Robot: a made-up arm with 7 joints.
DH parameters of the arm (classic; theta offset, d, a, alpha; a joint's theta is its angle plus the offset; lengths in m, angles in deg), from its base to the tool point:
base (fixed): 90 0.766 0.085 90
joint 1: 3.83 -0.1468 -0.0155 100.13
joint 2: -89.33 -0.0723 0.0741 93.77
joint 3: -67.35 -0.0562 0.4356 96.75
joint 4: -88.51 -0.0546 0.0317 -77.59
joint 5: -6.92 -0.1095 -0.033 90
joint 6: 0 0.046 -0.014 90
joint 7: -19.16 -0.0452 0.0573 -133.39
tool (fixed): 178.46 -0.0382 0 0
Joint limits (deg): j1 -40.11..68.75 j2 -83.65..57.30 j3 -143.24..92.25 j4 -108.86..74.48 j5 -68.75..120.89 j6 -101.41..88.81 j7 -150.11..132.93
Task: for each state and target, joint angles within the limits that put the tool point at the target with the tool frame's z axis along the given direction. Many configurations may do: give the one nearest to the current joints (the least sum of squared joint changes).
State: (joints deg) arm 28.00 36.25 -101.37 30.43 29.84 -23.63 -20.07
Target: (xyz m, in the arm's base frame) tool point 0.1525 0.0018 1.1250 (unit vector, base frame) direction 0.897 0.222 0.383
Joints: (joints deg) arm 23.40 17.03 -73.42 72.04 24.49 -71.00 -27.04
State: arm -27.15 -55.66 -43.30 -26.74 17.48 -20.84 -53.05
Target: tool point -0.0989 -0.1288 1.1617 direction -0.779 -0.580 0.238
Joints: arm 12.70 -83.65 -26.07 -21.33 44.02 -19.64 -77.05
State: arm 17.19 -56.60 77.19 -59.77 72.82 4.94 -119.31
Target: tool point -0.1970 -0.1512 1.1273 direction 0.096 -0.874 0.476
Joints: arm -19.14 -83.65 35.61 -26.94 76.45 0.50 -138.69
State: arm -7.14 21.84 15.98 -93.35 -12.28 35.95 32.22
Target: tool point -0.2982 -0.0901 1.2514 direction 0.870 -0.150 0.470
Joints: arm 32.99 33.14 1.10 -108.86 8.48 45.54 20.41
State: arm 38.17 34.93 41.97 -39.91 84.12 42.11 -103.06
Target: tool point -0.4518 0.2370 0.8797 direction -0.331 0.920 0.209
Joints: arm 25.46 38.40 90.10 -49.61 99.60 37.74 -91.64
